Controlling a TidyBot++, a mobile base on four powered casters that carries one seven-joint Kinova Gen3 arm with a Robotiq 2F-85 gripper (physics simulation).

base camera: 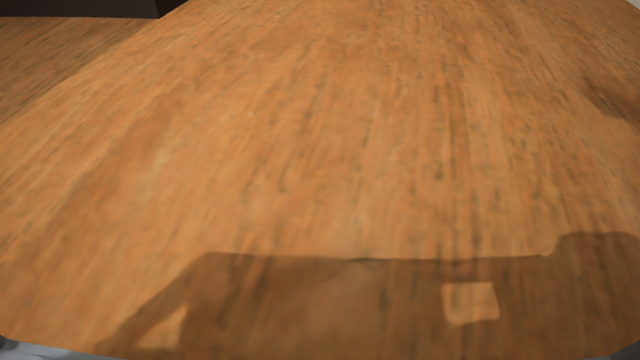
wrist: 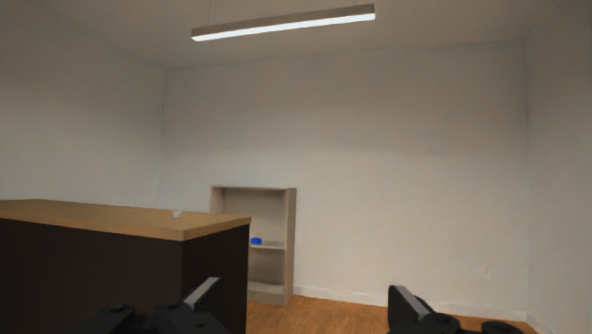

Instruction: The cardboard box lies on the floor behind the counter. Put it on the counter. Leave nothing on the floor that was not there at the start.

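Frame: origin at the arm's base, x up, y back, z right, level; centimetres.
Seen in the pictures: gripper, between the fingertips: [wrist: 305, 300].
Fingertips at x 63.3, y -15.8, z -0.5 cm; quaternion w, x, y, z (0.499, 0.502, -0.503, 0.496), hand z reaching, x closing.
A point is followed by its place in that frame.
The counter [wrist: 90, 265] {x 32.6, y -115.8, z -91.1 cm} [base camera: 75, 7] {x -36.4, y -112.8, z -78.3 cm} has a dark body and a light wooden top; in the wrist view it stands at the left, its near right corner and end side showing. In the base camera view the foot of its dark body shows at the top left. My gripper [wrist: 305, 300] {x 63.3, y -15.8, z -0.5 cm} is open, with its two fingers wide apart at the bottom of the wrist view and nothing between them. The cardboard box does not show in either view. The floor behind the counter is hidden by the counter's body in the wrist view.
A small white object [wrist: 177, 214] {x 52.8, y -141.2, z -65.5 cm} lies on the counter top near its right end. A beige shelf unit [wrist: 290, 245] {x 12.3, y -278.7, z -17.7 cm} stands against the far wall beyond the counter, with a blue item [wrist: 256, 241] {x 14.2, y -280.5, z -50.4 cm} on a shelf. Wooden floor [base camera: 350, 150] {x -39.7, y -49.7, z 5.2 cm} stretches ahead of the base, with the robot's shadow on it.
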